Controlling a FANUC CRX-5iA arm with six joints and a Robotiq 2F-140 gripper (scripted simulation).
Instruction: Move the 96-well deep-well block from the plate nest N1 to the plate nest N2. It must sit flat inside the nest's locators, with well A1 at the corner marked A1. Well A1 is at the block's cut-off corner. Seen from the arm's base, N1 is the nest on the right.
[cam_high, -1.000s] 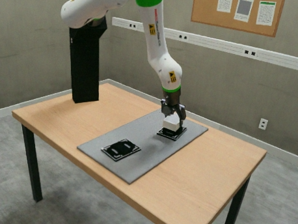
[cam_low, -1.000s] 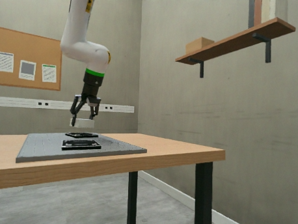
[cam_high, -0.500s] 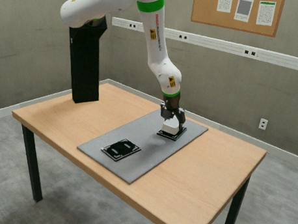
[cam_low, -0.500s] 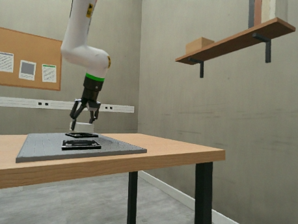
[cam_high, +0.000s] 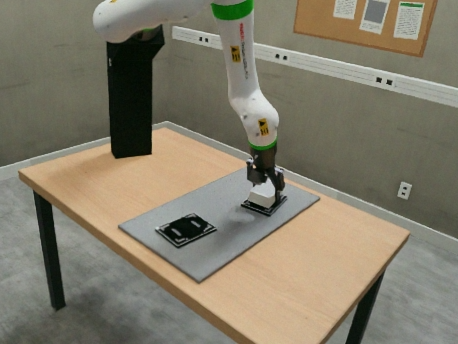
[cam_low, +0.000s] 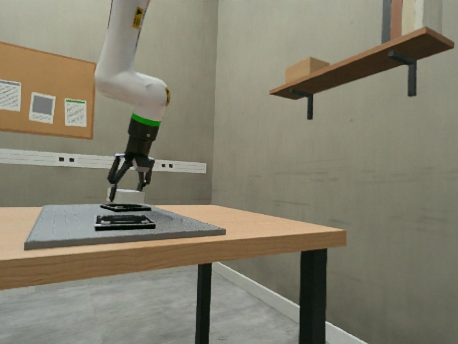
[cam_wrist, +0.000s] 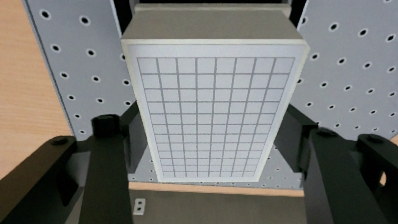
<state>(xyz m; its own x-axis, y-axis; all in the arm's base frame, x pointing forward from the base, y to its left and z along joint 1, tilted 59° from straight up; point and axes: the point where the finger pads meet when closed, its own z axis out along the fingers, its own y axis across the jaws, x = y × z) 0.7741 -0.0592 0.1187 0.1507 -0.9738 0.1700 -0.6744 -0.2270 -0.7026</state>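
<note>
My gripper is now 1 cm above the white 96-well deep-well block. From my hand the other things lie so: black plate nest 5 cm below.
</note>
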